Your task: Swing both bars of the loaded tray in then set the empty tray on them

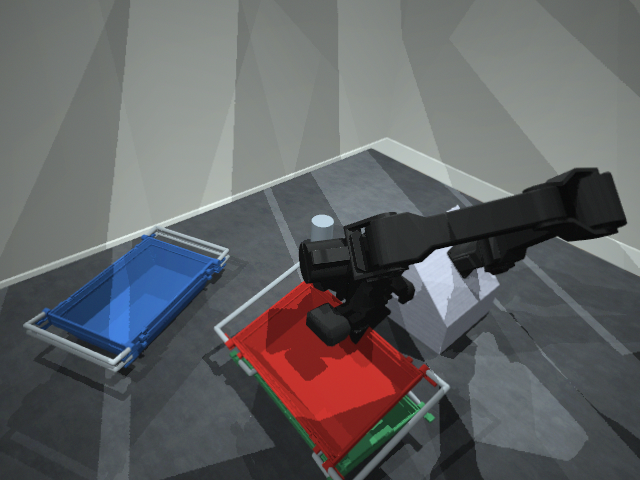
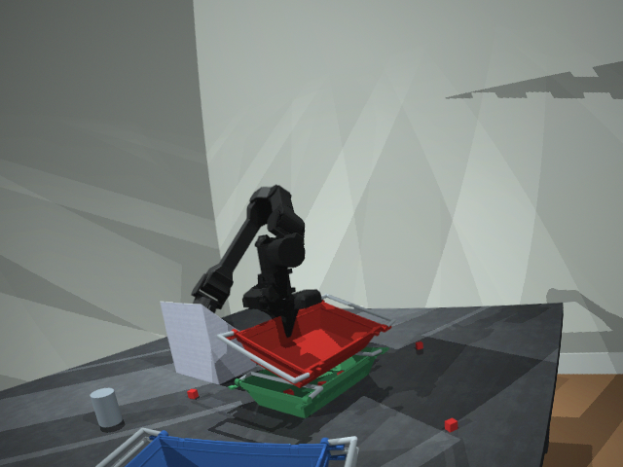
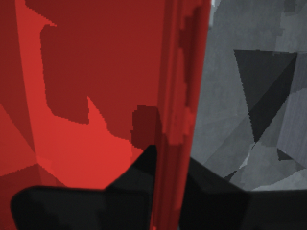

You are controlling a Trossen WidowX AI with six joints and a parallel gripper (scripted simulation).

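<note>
Right now the red tray is 80 mm ahead of my gripper tip, 10 mm to the right of it and 10 mm above it.
</note>
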